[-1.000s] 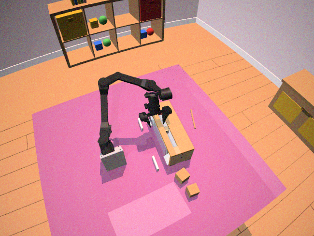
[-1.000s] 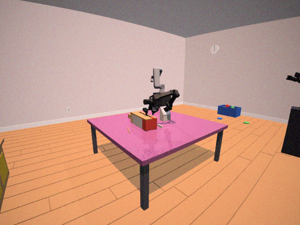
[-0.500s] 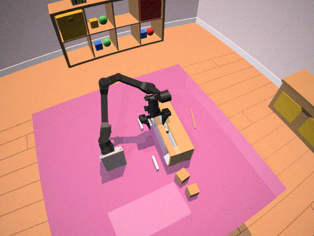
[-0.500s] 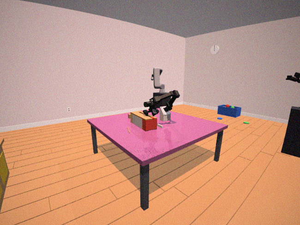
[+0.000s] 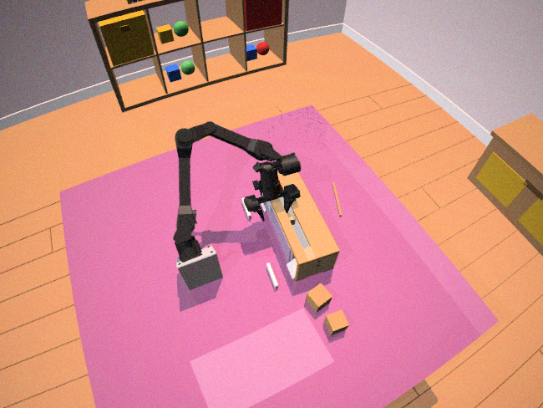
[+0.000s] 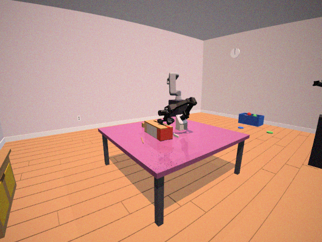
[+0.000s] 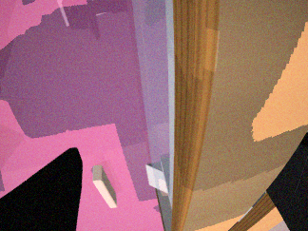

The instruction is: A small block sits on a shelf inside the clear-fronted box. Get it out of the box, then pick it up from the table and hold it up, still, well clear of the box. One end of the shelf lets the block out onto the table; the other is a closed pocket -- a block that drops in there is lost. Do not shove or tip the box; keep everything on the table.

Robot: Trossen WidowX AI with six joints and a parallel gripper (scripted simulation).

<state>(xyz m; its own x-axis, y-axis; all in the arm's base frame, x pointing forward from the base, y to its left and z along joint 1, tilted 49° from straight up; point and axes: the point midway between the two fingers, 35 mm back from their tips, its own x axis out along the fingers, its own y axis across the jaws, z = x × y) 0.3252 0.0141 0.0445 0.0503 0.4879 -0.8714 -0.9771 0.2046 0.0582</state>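
The tan block lies 40 mm ahead of my gripper tip and 30 mm to the right of it. From my gripper tip the other things lie so: thin stick (290 mm ahead, 80 mm below); then long wooden box (30 mm ahead, 40 mm to the right, 20 mm below).
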